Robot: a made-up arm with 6 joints.
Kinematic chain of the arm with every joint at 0, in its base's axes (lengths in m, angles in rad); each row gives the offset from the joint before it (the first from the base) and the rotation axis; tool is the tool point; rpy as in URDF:
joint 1: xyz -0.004 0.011 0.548 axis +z
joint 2: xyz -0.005 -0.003 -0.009 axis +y
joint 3: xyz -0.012 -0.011 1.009 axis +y
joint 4: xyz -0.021 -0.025 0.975 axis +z
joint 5: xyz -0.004 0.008 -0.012 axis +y
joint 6: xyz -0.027 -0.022 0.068 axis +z
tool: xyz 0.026 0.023 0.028 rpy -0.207 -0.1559 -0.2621
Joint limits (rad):
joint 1: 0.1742..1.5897
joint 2: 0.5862..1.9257
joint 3: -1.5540..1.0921
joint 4: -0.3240..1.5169
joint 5: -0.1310..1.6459
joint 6: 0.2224..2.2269
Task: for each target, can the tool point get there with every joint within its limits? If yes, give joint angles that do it. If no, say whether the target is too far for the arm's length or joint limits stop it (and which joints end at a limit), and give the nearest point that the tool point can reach.
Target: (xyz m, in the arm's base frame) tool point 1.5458 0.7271 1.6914
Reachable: yes | joints 0.4261 1.0167 -0.0476 1.1764 0.9551 1.3993
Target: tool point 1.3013 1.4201 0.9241
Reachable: yes | joints 0.8326 1.0469 0.6598 0.3883 0.5818 1.2689
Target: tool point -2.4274 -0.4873 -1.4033
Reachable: no: too far | nearest point -0.0656 1.0495 -0.8132 | short by 2.879 m
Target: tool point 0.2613 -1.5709 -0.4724
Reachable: no: joint limits stop it (at a limit: joint 1, joint 2, joint 3, joint 4, joint 5, joint 6) | nearest point 0.9975 0.1094 -0.8177 | short by 1.867 m
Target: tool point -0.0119 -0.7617 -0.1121
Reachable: no: joint limits stop it (at a limit: joint 1, joint 2, joint 3, joint 4, joint 5, joint 6) | nearest point 0.9842 0.1291 -0.7643 | short by 1.487 m
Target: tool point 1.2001 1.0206 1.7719
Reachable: yes | joints 0.7327 1.1991 -0.4941 0.3659 0.1334 1.9494
